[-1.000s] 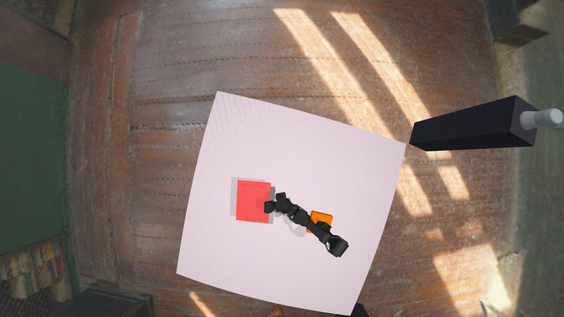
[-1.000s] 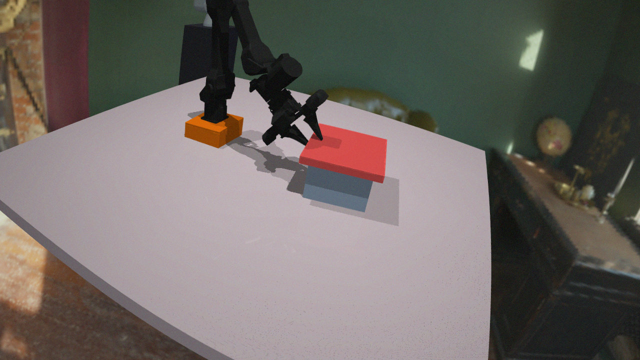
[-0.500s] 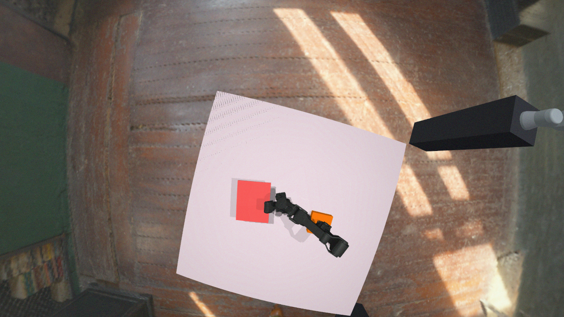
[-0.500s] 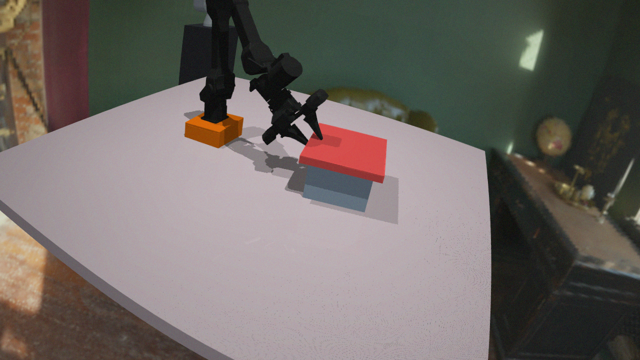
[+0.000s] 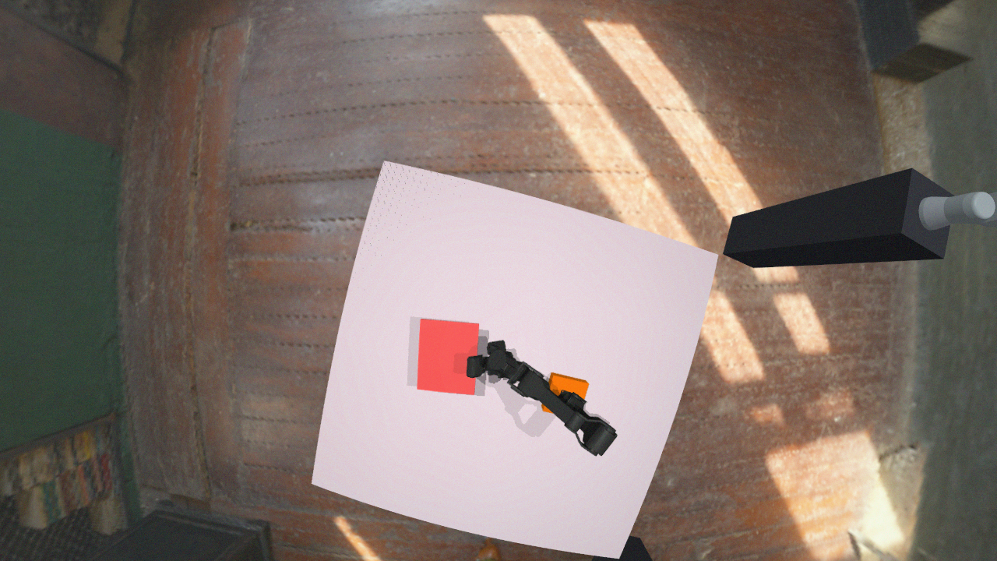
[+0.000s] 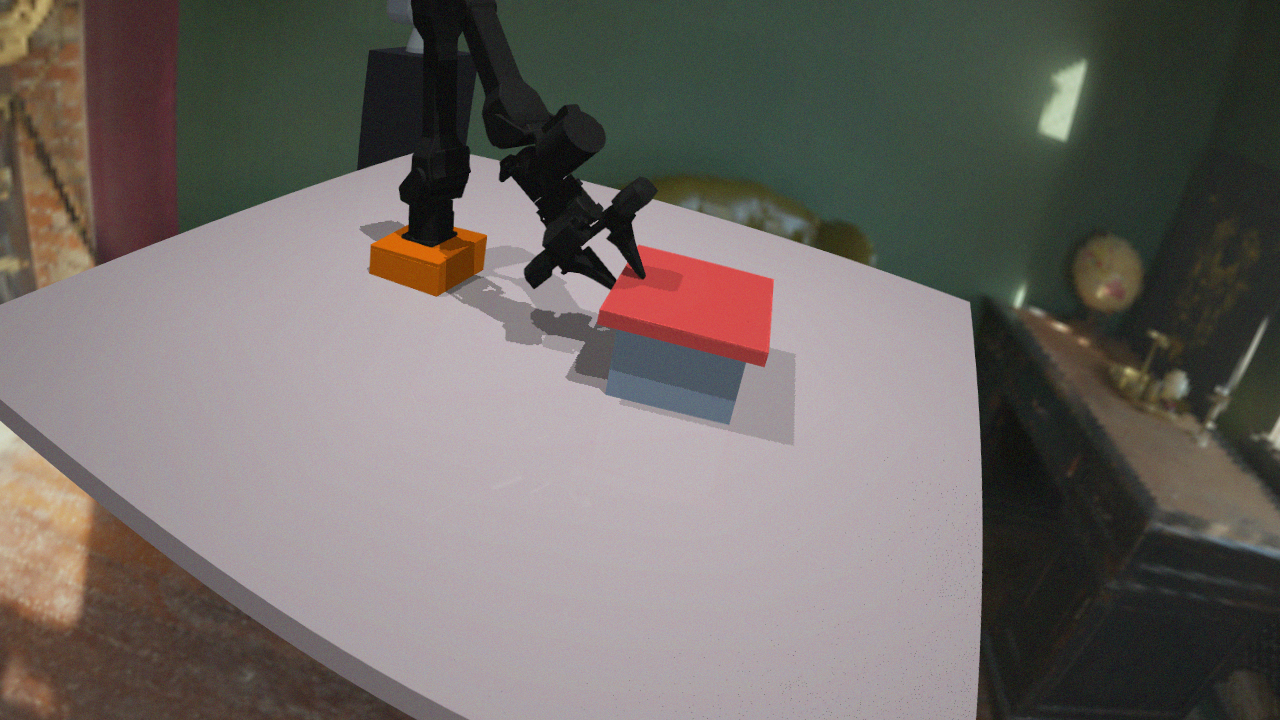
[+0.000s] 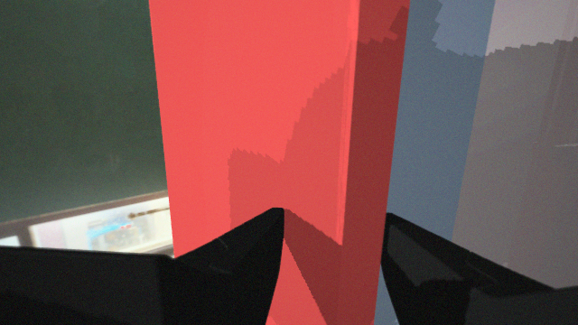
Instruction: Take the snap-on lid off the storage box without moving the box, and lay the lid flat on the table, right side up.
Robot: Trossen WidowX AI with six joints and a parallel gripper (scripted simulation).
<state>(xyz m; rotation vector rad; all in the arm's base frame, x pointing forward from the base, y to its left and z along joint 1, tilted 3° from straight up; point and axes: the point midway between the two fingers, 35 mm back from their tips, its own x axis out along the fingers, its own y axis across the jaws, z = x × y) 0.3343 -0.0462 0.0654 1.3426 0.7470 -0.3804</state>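
Now: gripper tip 7 cm short of the red lid, 2 cm to the right of it and 1 cm below it. Round my gripper tip: blue-grey storage box: 7 cm ahead, 5 cm below, 2 cm to the left.
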